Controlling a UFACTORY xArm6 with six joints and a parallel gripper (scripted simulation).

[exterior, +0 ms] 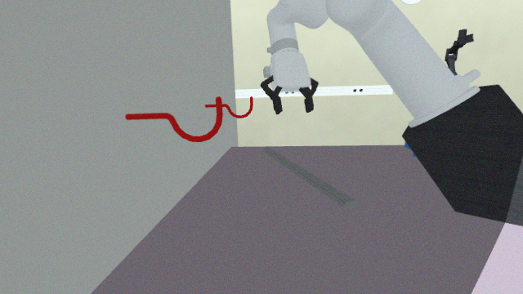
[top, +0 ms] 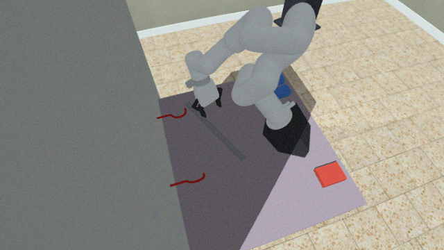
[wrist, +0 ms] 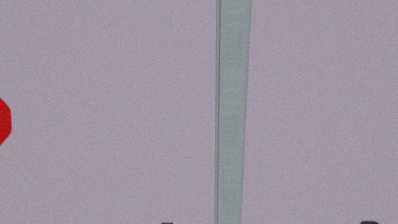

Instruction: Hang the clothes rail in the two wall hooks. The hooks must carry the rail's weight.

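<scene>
Right now the grey clothes rail is 17 cm below my hand. The rest, counted from my hand: red flat block: 52 cm to the left, 34 cm behind, 16 cm below; grey wall: 30 cm ahead, 25 cm above, 7 cm to the left.
</scene>
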